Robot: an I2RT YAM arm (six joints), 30 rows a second.
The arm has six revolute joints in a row. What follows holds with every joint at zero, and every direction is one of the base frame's.
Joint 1 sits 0.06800 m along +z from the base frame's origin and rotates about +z.
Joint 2 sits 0.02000 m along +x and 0.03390 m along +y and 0.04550 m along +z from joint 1 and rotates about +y.
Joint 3 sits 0.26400 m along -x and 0.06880 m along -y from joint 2 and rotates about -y.
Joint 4 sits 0.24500 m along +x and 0.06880 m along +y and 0.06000 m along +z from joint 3 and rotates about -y.
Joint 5 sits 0.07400 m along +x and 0.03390 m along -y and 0.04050 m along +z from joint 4 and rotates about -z.
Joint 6 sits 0.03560 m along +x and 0.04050 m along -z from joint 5 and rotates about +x.
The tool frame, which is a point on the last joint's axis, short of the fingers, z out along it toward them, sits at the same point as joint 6; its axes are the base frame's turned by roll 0.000, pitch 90.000 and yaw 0.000 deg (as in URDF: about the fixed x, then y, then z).
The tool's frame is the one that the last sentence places.
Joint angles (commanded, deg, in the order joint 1, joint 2, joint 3, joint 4, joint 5, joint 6), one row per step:
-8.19 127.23 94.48 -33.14 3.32 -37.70
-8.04 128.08 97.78 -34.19 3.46 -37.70
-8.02 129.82 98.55 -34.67 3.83 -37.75
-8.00 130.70 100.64 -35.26 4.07 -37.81
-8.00 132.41 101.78 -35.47 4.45 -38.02
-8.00 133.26 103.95 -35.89 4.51 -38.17
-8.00 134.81 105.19 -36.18 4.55 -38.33
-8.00 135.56 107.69 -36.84 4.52 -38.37
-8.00 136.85 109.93 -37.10 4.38 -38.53
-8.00 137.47 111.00 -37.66 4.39 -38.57
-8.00 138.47 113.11 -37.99 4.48 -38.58
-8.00 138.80 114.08 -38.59 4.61 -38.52
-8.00 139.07 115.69 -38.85 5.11 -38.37
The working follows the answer.
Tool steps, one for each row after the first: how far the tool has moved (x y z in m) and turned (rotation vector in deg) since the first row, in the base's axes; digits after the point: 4 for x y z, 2 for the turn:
0.0089 -0.0001 0.0090 -0.32 -1.37 0.09
0.0113 -0.0005 -0.0013 -0.47 0.12 0.01
0.0170 -0.0013 0.0017 -0.80 -0.45 -0.02
0.0207 -0.0021 -0.0065 -1.12 0.39 0.02
0.0267 -0.0030 -0.0029 -1.36 -0.47 0.12
0.0304 -0.0035 -0.0096 -1.37 0.15 0.26
0.0367 -0.0044 -0.0038 -1.52 -0.93 0.30
0.0429 -0.0051 -0.0034 -1.55 -1.61 0.49
0.0451 -0.0055 -0.0037 -1.56 -1.50 0.52
0.0505 -0.0063 -0.0017 -1.76 -2.25 0.49
0.0521 -0.0066 0.0000 -1.86 -2.28 0.38
0.0557 -0.0074 0.0058 -2.39 -3.31 0.01

Tool pose at each row, in the base's axes (x y z in m, rotation vector in deg; rounded; the steps above come from the unrounded poses):
0.4580 -0.0680 0.1416 -39.34 153.20 -17.39
0.4669 -0.0681 0.1506 -39.10 151.87 -18.16
0.4693 -0.0685 0.1404 -39.53 153.32 -18.00
0.4750 -0.0693 0.1433 -39.40 152.79 -18.60
0.4787 -0.0701 0.1351 -39.83 153.58 -18.80
0.4847 -0.0709 0.1387 -39.75 152.72 -19.32
0.4884 -0.0715 0.1320 -40.14 153.25 -19.15
0.4946 -0.0724 0.1379 -39.87 152.22 -19.61
0.5009 -0.0731 0.1382 -39.91 151.49 -19.78
0.5031 -0.0735 0.1379 -40.00 151.58 -19.75
0.5084 -0.0743 0.1400 -39.75 150.88 -20.22
0.5100 -0.0746 0.1416 -39.62 150.90 -20.38
0.5137 -0.0754 0.1475 -38.96 150.08 -21.45

